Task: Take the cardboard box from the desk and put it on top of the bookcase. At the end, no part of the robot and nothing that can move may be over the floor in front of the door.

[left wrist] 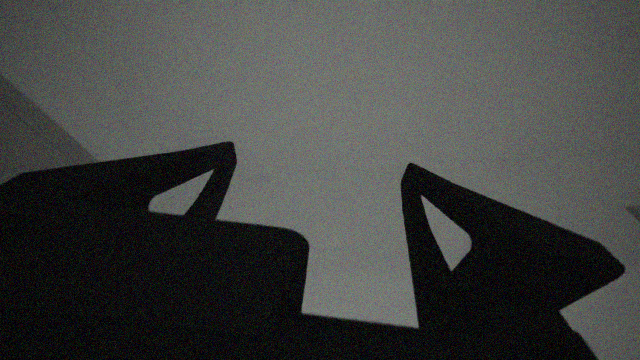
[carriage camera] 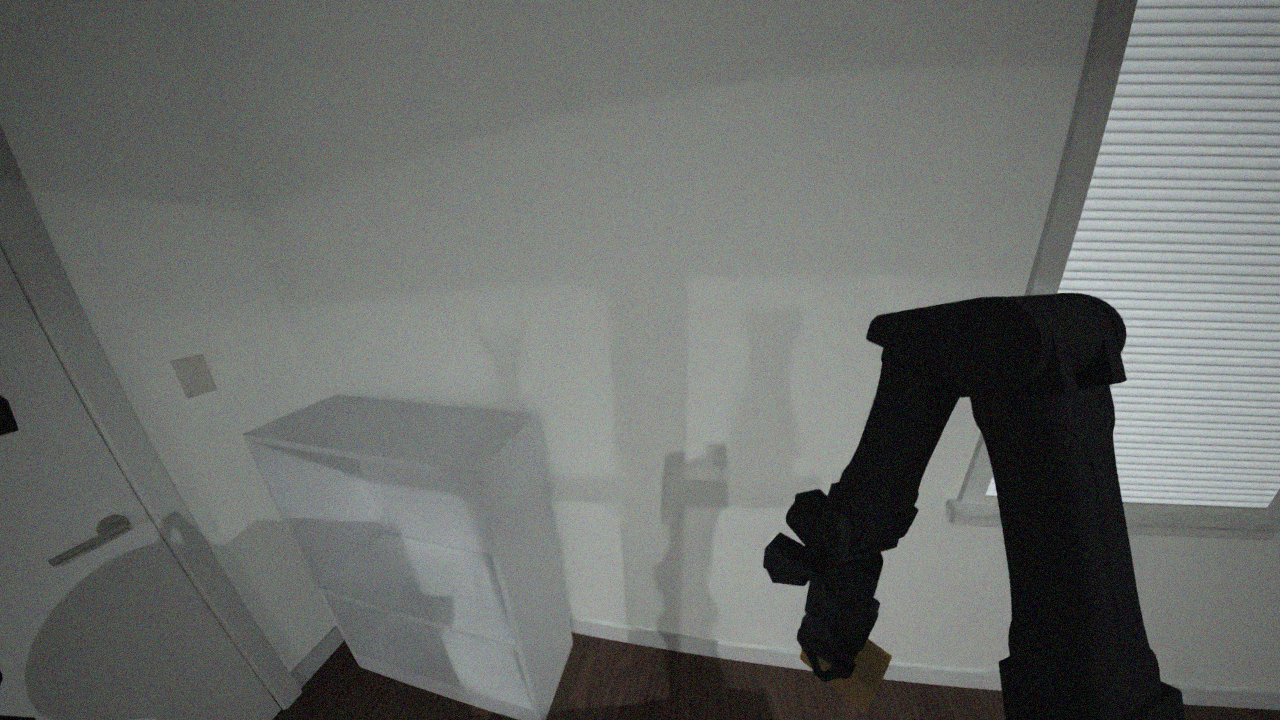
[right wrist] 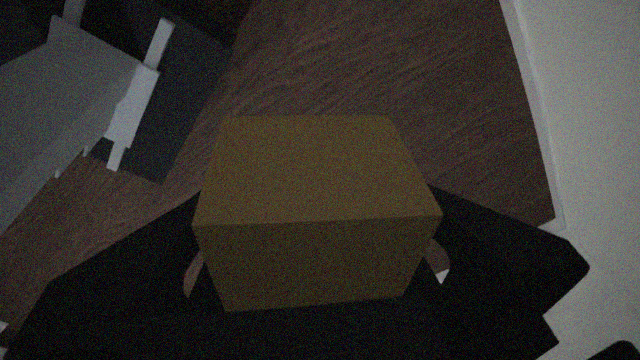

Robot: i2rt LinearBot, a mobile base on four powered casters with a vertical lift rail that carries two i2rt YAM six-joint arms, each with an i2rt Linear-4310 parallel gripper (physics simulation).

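Frame: origin at the left arm's base, x ahead, y left, z up, level; metres.
Seen in the pictures: left gripper, fingertip midpoint: [left wrist: 319, 162]; right gripper, fingertip midpoint: [carriage camera: 829, 660] [right wrist: 306, 177].
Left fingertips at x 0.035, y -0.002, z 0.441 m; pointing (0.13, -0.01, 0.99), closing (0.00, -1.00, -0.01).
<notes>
Offsets run from my left fingertips to a thing's top centre. "*": to the spot under its first point.
The cardboard box {dx +0.164, dy -0.604, dz -0.529 m} [carriage camera: 874, 676] [right wrist: 317, 172] is brown and fills the middle of the right wrist view. My right gripper [right wrist: 306, 177] is shut on it; in the carriage view the box shows at the fingers, low and to the right of the bookcase. The white bookcase [carriage camera: 541, 573] stands against the wall at left of centre in the carriage view, its top bare. My left gripper [left wrist: 319, 162] is open and empty, in front of plain wall or ceiling. The door [carriage camera: 53, 465] is at the far left. The desk does not show.
The door frame [carriage camera: 143, 483] stands close to the left of the bookcase. A window with blinds {* dx +0.488, dy -1.555, dz -0.068 m} [carriage camera: 1181, 268] is at the right, behind my right arm. In the right wrist view, the robot's base [right wrist: 185, 100] is at upper left and a wall [right wrist: 600, 150] runs along the right.
</notes>
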